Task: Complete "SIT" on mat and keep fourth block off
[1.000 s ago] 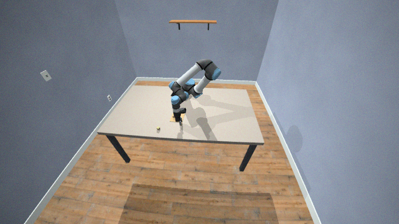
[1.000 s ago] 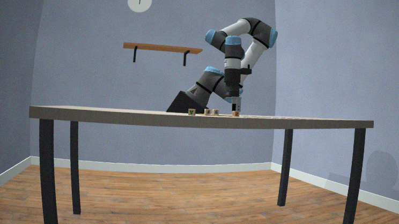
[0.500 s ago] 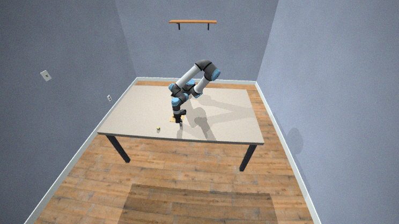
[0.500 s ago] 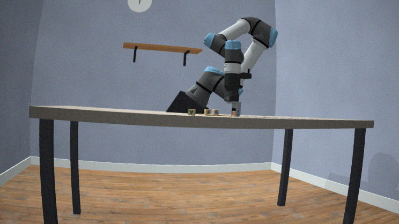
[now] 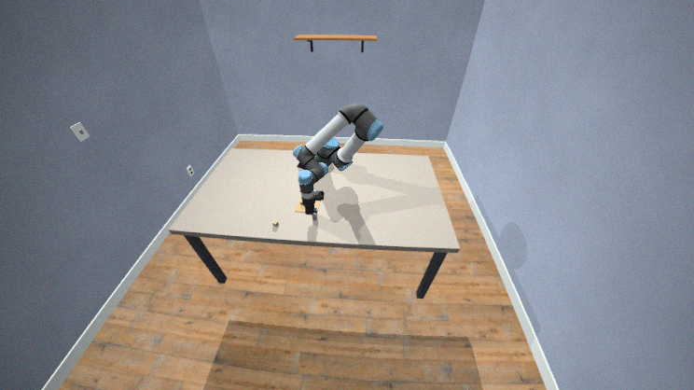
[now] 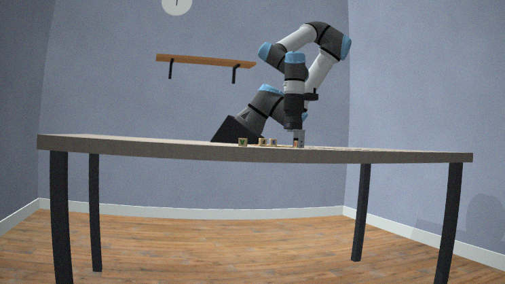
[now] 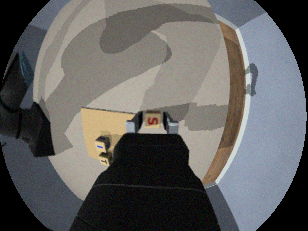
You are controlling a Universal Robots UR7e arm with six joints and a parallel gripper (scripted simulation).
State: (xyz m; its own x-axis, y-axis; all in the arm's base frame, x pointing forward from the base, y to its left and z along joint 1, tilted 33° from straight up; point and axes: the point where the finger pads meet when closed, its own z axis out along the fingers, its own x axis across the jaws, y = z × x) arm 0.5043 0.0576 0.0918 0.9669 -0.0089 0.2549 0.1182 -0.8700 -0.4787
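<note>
My gripper is now 1 cm above the orange block. Also, from my hand: mat: 10 cm behind, 7 cm to the right, 2 cm below.
</note>
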